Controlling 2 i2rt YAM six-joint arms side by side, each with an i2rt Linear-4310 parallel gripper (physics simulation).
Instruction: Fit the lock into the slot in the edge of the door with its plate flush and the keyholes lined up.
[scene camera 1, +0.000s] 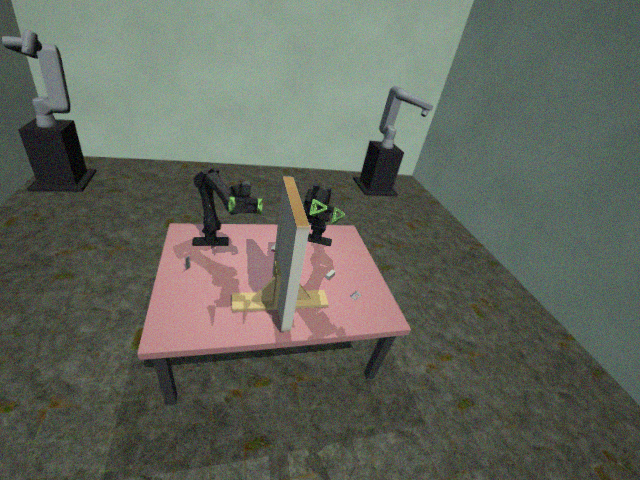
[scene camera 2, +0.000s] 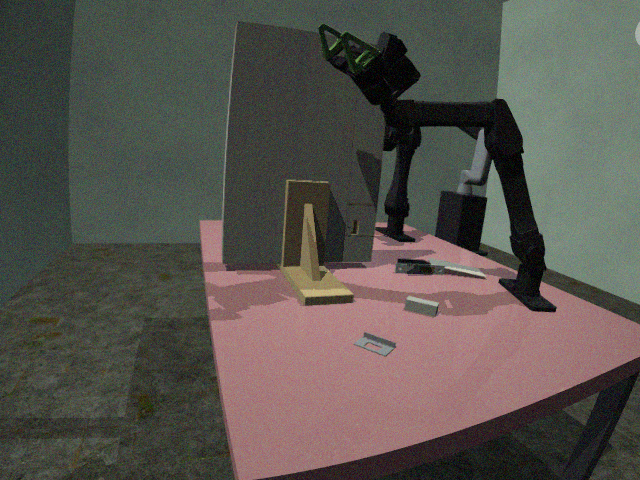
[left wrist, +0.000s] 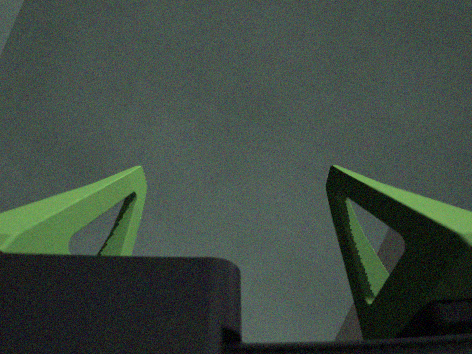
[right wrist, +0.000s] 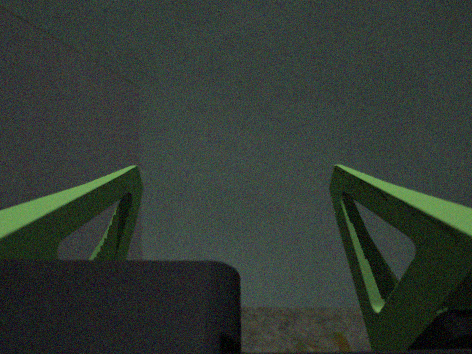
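Pixels of known places: left gripper, fingertip midpoint: (scene camera 1: 335, 211) (scene camera 2: 331, 29) (left wrist: 236, 176); right gripper, fingertip midpoint: (scene camera 1: 246, 206) (right wrist: 236, 176); left arm's base, origin of the base link: (scene camera 1: 315, 239) (scene camera 2: 524, 295); right arm's base, origin of the base link: (scene camera 1: 210, 242) (scene camera 2: 394, 235).
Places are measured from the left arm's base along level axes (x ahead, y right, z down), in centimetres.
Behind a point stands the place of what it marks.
The grey door (scene camera 1: 293, 279) @[x 75.2, y 2.1, z -33.0 cm] (scene camera 2: 294, 113) @[x 60.5, y 4.9, z -37.1 cm] stands upright; its keyhole (scene camera 2: 354, 227) shows low on one face. The slot in its edge is hidden. A long grey and dark metal piece (scene camera 2: 420, 267) @[x 25.7, y 11.6, z -1.8 cm], seemingly the lock, lies on the table beyond the door; its plate and keyhole cannot be made out. My left gripper (scene camera 1: 328, 210) @[x 53.3, y -7.8, z -53.3 cm] (scene camera 2: 333, 29) @[x 53.3, y -7.8, z -53.3 cm] (left wrist: 236, 176) @[x 53.3, y -7.8, z -53.3 cm] is open and empty, high at the right of the door in scene camera 1. My right gripper (scene camera 1: 246, 205) @[x 54.2, y 28.2, z -47.1 cm] (right wrist: 236, 176) @[x 54.2, y 28.2, z -47.1 cm] is open and empty, raised at the left of the door there.
A wooden stand (scene camera 1: 316, 299) @[x 52.3, y -8.4, z -1.8 cm] (scene camera 2: 328, 296) @[x 49.3, y -13.0, z -1.7 cm] holds the door on the pink table (scene camera 1: 206, 333) @[x 84.4, y 33.9, z 0.0 cm] (scene camera 2: 320, 403) @[x 49.4, y -43.6, z 0.0 cm]. A grey block (scene camera 1: 330, 274) @[x 31.9, y -12.9, z -2.1 cm] (scene camera 2: 421, 305) @[x 31.1, y -14.0, z -1.7 cm] and a slotted bracket (scene camera 1: 355, 295) @[x 41.6, y -27.5, z 0.0 cm] (scene camera 2: 374, 344) @[x 41.5, y -27.8, z -0.1 cm] lie at the right. A small dark piece (scene camera 1: 187, 262) @[x 50.2, y 59.4, z -4.2 cm] lies at the left.
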